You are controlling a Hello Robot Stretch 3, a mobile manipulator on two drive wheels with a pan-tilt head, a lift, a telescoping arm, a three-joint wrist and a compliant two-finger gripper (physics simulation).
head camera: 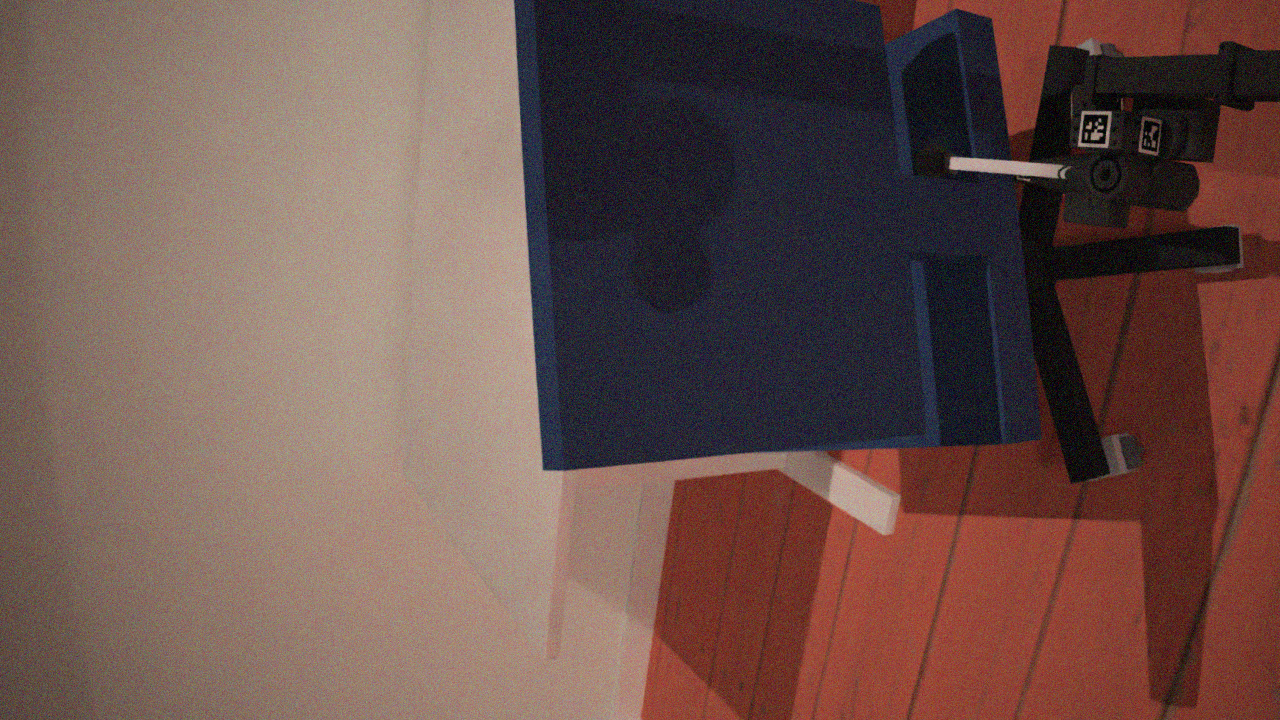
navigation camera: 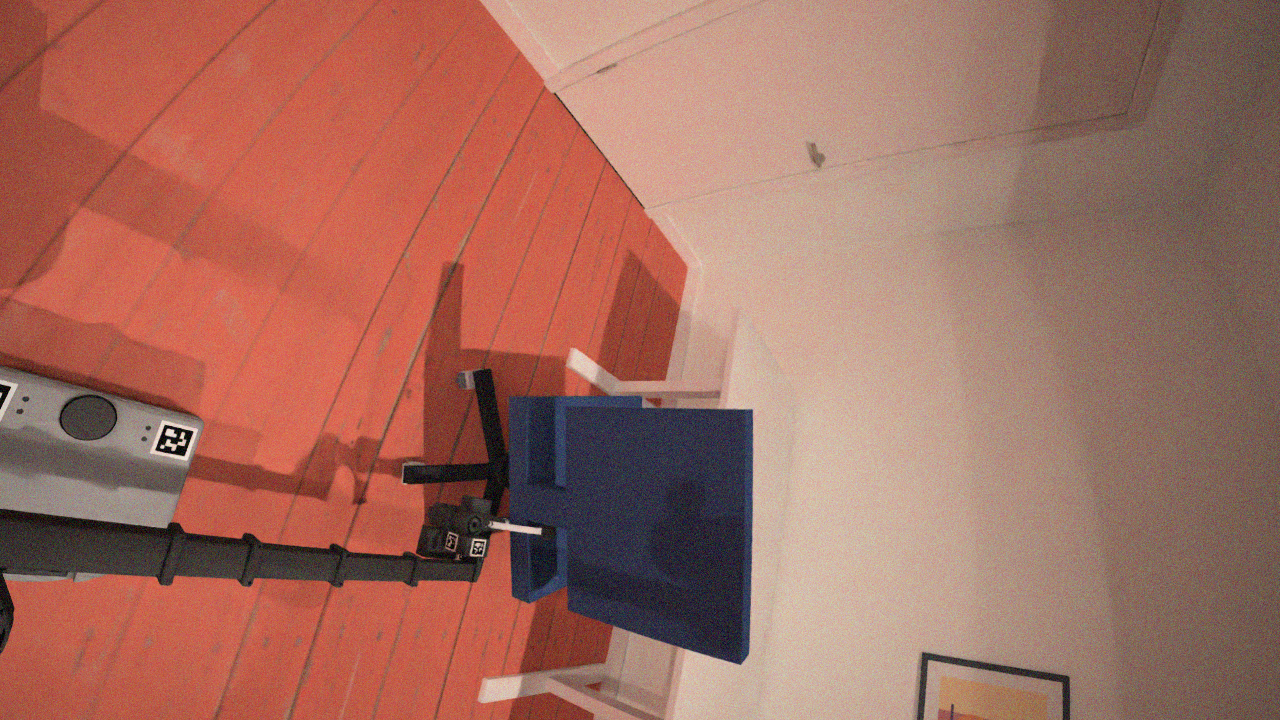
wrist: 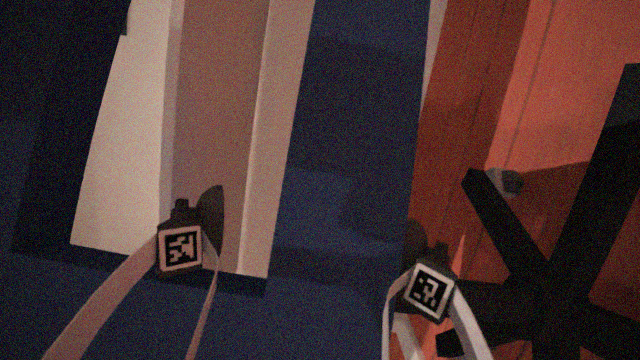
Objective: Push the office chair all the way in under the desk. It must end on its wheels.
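Pixels of known places: gripper, fingertip midpoint: (head camera: 955, 165) (navigation camera: 536, 528); robot's base, origin of the base link: (navigation camera: 89, 415).
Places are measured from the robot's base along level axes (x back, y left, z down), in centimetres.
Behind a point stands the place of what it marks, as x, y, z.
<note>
The blue office chair (head camera: 733, 349) @(-15.4, -71.3, -81.3) (navigation camera: 657, 528) @(-2.9, -75.1, -81.3) (wrist: 350, 200) stands upright in front of the white desk (head camera: 863, 497) @(-58.3, -133.5, -2.5) (navigation camera: 537, 682) @(65.7, -142.1, -2.5), between its legs. Its black star base (head camera: 1042, 268) @(-9.6, -93.6, -11.3) (navigation camera: 456, 472) @(-6.5, -80.6, -10.7) (wrist: 550, 295) is on the floor, with casters visible on some arms. The tall back faces the camera and hides much of the desk; how far the seat is under the desk cannot be seen. My gripper (head camera: 935, 162) @(2.7, -81.8, -45.1) (navigation camera: 547, 531) @(2.7, -81.8, -45.1) (wrist: 311, 225) @(2.7, -81.8, -45.1) is open, its fingertips at one of the two openings low in the chair back. Blue chair surface shows between the fingers in the wrist view; contact cannot be judged.
The wall (head camera: 223, 313) @(-32.7, -200.7, -108.9) (navigation camera: 939, 429) @(-51.3, -202.5, -132.1) is behind the desk. A door (navigation camera: 769, 107) @(-158.1, -120.3, -80.2) and a framed picture (navigation camera: 993, 685) @(37.5, -191.7, -150.5) show in the navigation view. My extended arm (navigation camera: 295, 564) @(10.4, -25.3, -57.1) crosses over the red plank floor (head camera: 1029, 617) @(-66.6, -93.7, 0.0) (navigation camera: 313, 223) @(-57.3, -24.2, 0.0). A second desk leg (navigation camera: 595, 368) is beside the chair.
</note>
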